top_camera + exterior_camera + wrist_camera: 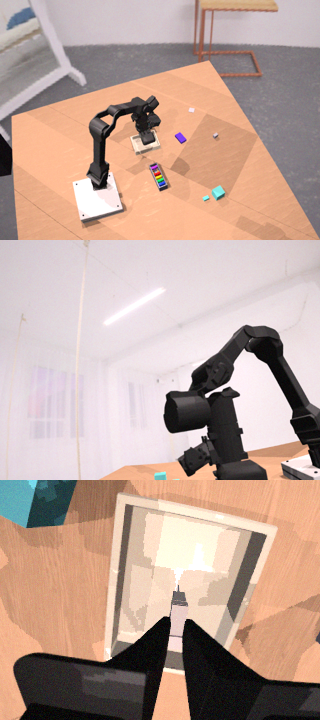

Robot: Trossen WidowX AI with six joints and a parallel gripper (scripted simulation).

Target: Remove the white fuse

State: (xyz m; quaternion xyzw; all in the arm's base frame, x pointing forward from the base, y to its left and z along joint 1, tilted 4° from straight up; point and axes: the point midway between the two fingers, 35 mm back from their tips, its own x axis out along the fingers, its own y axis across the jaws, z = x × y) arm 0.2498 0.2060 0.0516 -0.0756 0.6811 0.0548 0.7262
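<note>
My gripper tip is 1 cm above the white fuse. From my gripper tip the other things lie so: purple fuse 2 cm ahead, 17 cm to the right, 3 cm below; then cream tray 5 cm below; then purple block 18 cm ahead, 1 cm to the right, 5 cm below.
</note>
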